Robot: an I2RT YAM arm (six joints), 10 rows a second.
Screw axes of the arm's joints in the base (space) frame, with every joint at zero. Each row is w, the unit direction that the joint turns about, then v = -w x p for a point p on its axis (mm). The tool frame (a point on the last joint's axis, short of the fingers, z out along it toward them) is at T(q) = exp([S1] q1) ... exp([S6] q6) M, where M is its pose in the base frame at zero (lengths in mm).
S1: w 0 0 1 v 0.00 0.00 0.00
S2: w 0 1 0 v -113.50 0.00 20.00
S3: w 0 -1 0 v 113.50 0.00 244.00
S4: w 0 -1 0 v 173.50 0.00 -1.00
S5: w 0 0 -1 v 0.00 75.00 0.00
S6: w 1 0 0 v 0.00 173.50 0.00
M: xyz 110.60 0.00 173.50 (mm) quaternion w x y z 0.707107 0 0.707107 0
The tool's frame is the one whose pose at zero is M.
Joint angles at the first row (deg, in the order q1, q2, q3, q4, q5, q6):
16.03, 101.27, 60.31, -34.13, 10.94, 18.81
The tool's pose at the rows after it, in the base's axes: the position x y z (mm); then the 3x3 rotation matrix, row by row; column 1 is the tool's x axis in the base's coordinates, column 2 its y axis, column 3 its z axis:
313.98 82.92 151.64; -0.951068 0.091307 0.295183; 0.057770 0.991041 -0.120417; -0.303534 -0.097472 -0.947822
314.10 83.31 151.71; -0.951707 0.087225 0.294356; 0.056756 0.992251 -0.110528; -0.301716 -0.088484 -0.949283
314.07 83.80 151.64; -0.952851 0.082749 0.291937; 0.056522 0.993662 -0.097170; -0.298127 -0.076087 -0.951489
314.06 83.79 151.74; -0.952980 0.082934 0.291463; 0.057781 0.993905 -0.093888; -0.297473 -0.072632 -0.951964
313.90 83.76 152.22; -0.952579 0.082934 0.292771; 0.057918 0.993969 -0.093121; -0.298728 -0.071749 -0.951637
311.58 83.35 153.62; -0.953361 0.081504 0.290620; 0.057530 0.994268 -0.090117; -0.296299 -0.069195 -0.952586
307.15 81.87 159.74; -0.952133 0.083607 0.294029; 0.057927 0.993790 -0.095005; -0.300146 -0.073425 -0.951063
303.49 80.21 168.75; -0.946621 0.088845 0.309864; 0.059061 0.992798 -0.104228; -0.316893 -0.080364 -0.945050
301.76 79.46 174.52; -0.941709 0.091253 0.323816; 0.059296 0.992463 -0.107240; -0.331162 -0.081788 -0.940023
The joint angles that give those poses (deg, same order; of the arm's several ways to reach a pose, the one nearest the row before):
16.03, 101.47, 60.51, -34.24, 11.38, 18.94
16.03, 101.47, 60.53, -34.17, 10.81, 18.85
16.03, 101.47, 60.53, -34.13, 10.02, 18.81
16.01, 101.45, 60.53, -34.13, 9.82, 18.85
16.01, 101.34, 60.51, -34.13, 9.80, 18.85
16.03, 100.75, 60.16, -34.46, 9.61, 18.85
16.03, 99.15, 59.77, -35.53, 9.93, 18.87
16.01, 97.23, 59.66, -36.53, 10.70, 18.87
16.01, 96.07, 59.66, -36.91, 11.09, 18.83

